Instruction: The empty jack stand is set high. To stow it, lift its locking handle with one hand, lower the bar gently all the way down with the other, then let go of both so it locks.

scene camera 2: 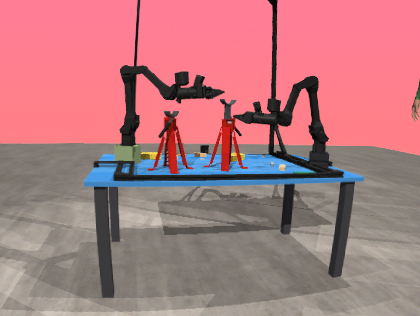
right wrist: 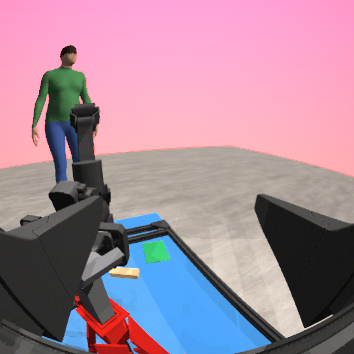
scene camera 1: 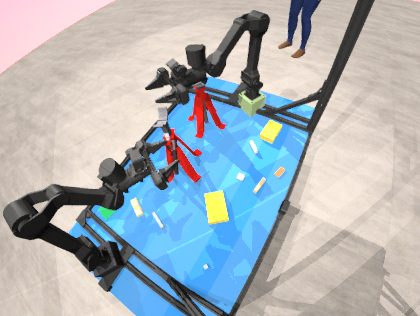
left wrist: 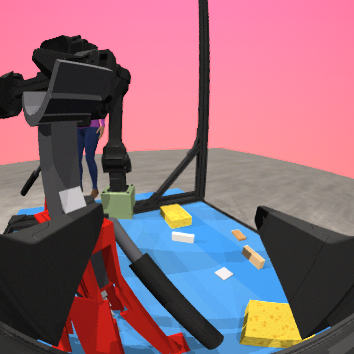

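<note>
The empty red jack stand (scene camera 1: 189,167) (scene camera 2: 226,150) (right wrist: 106,322) stands upright with its grey bar (scene camera 2: 228,111) (left wrist: 59,160) (right wrist: 96,300) raised, saddle on top. Its black locking handle (left wrist: 175,300) (scene camera 2: 238,130) slopes downward. My left gripper (scene camera 1: 171,154) (scene camera 2: 235,117) (left wrist: 181,213) is open and empty beside the top of the stand; in its wrist view the handle shows low between the fingers. My right gripper (scene camera 1: 152,93) (scene camera 2: 223,92) (right wrist: 180,203) is open and empty, higher than the saddle and off to its side. Contact with the handle cannot be told.
A second red jack stand (scene camera 1: 199,117) (scene camera 2: 172,150) with a lower bar stands near the right arm. Yellow sponges (scene camera 1: 216,207) (scene camera 1: 270,131) and several small blocks lie on the blue table. A green block (scene camera 1: 251,103) (left wrist: 118,202) sits at the right arm's base. Black frame rails (scene camera 2: 225,176) edge the table.
</note>
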